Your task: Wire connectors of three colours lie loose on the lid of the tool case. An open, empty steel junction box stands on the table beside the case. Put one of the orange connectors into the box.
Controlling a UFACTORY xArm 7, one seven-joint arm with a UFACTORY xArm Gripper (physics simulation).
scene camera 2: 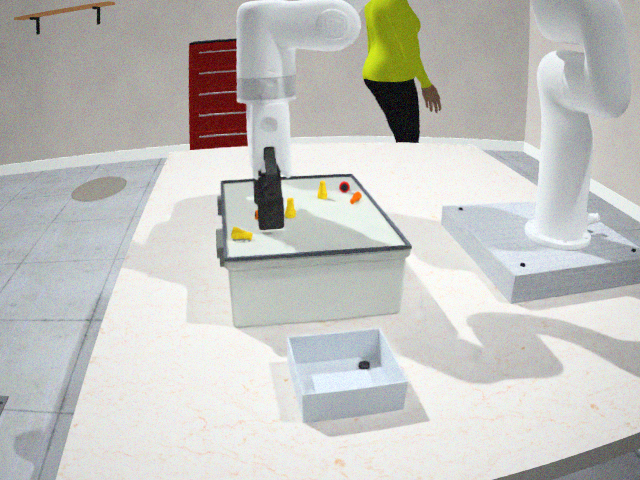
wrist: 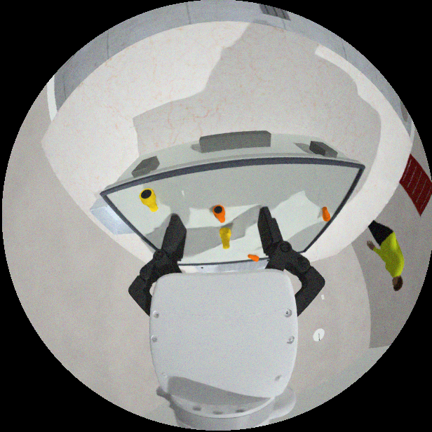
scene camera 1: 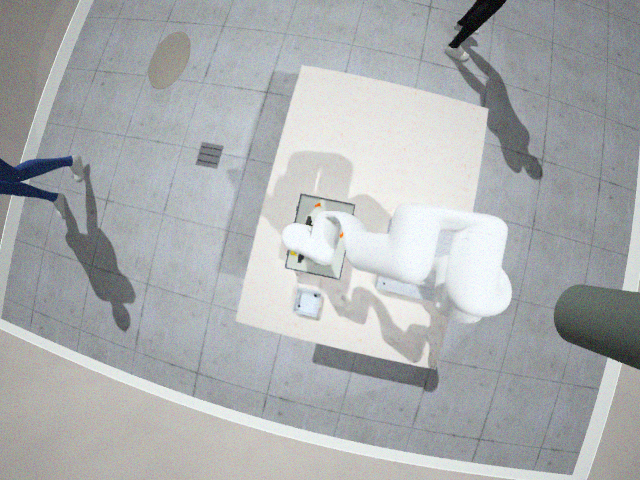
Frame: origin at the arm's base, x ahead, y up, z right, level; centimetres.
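Seen in the pictures: gripper, between the fingertips: (scene camera 2: 268, 215); arm's base, origin of its link: (scene camera 2: 557, 235).
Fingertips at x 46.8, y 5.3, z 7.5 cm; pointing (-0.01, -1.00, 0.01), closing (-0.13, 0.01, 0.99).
Note:
Offsets run from my fingertips to a thing's middle.
My gripper (scene camera 2: 271, 226) (wrist: 219, 218) is open and empty above the lid of the tool case @(dx -4.5, dy -4.9, dz +2.1 cm) (scene camera 1: 333, 269) (scene camera 2: 315, 289) (wrist: 280, 175). An orange connector (wrist: 219, 213) lies below, between the open fingers in the wrist view; in scene camera 2 a finger mostly hides it. A second orange connector @(dx -13.5, dy +0.0, dz +3.2 cm) (scene camera 1: 341, 235) (scene camera 2: 355, 197) (wrist: 253, 257) lies near the lid's edge on the arm-base side. A third orange connector @(dx -3.1, dy +0.0, dz +14.0 cm) (scene camera 1: 317, 205) (wrist: 326, 214) lies near the far end. The open junction box @(dx -1.7, dy -7.8, dz -25.8 cm) (scene camera 1: 308, 304) (scene camera 2: 351, 404) (wrist: 116, 220) stands beside the case, empty, with a dark round spot inside.
One yellow connector @(dx +4.6, dy +0.1, dz -5.7 cm) (scene camera 2: 241, 234) (wrist: 148, 199) lies near the lid's box-side corner. Another yellow connector @(dx -3.0, dy +0.7, dz -0.1 cm) (scene camera 2: 290, 208) (wrist: 225, 237) is close to the middle orange one. A third yellow connector @(dx -9.4, dy +0.7, dz +6.1 cm) (scene camera 2: 322, 190) and a red connector @(dx -13.8, dy +0.2, dz +8.6 cm) (scene camera 2: 344, 187) are farther back. The arm's base plate (scene camera 2: 480, 248) is to the right.

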